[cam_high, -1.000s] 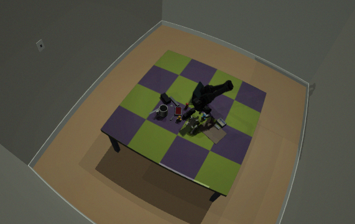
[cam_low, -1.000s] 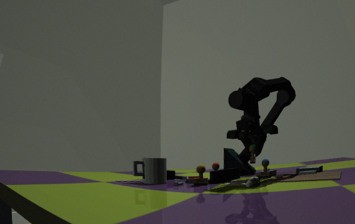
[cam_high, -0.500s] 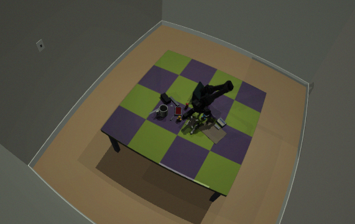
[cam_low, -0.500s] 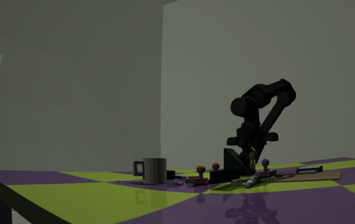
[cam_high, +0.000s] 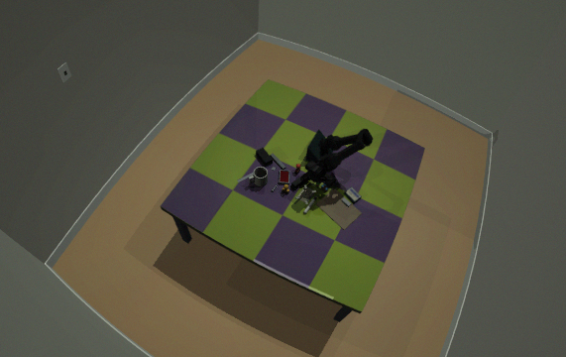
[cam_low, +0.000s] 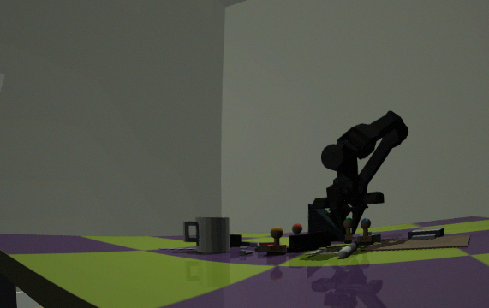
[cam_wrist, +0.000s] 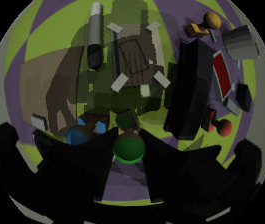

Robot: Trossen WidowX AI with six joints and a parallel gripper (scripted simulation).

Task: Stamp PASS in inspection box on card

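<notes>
Right now my gripper tip is 50 mm to the right of the blue-knobbed stamp, 10 mm short of it and 10 mm above it. Also, from my gripper tip: grey pen 130 mm ahead, 20 mm to the left, 20 mm below; then grey printed sheet 100 mm ahead, 30 mm to the right, 30 mm below; then green-knobbed stamp right at my gripper tip.
</notes>
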